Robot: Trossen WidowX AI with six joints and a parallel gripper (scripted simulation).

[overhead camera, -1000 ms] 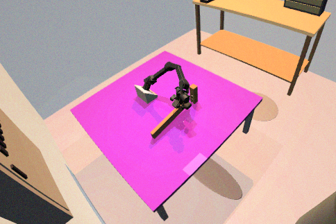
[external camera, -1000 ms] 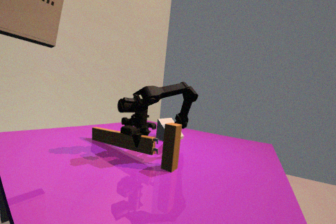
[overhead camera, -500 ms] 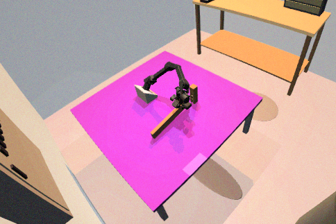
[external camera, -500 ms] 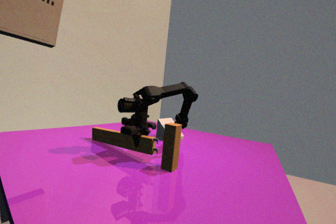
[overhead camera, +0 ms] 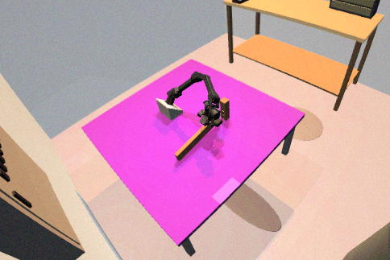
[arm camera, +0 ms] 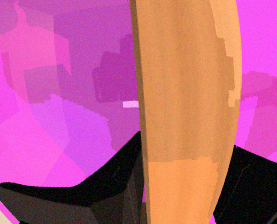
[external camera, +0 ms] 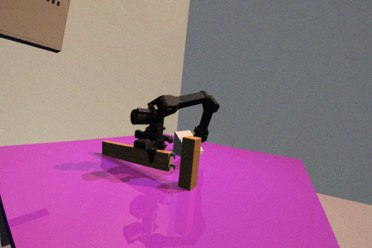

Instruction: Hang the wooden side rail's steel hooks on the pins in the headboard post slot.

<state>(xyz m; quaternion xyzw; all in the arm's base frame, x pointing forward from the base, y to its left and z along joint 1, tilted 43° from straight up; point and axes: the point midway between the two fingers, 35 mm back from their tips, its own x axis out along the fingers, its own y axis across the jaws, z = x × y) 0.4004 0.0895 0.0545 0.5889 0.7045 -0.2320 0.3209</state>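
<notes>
My gripper tip is now 160 mm to the right of the headboard post, 40 mm below it and 20 mm past it.
</notes>
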